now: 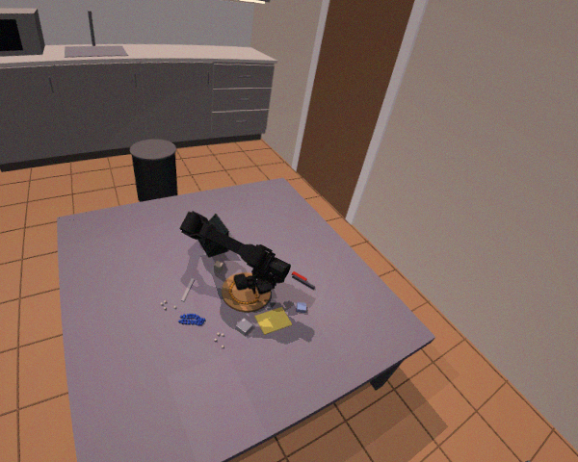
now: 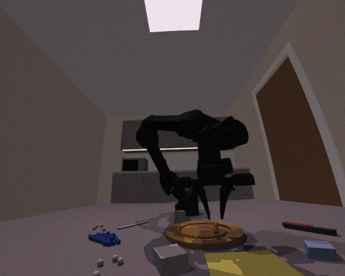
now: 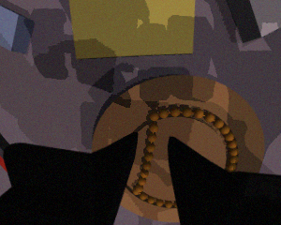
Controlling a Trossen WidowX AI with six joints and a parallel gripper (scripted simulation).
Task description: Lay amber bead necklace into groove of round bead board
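Now: gripper tip 50 mm past the round wooden bead board, 40 mm above it and 20 mm to the left of it. Round my gripper tip: blue block (130 mm to the left, 130 mm ahead, 40 mm below); then grey block (110 mm to the right, 90 mm ahead, 40 mm below); then yellow pad (120 mm ahead, 50 mm below).
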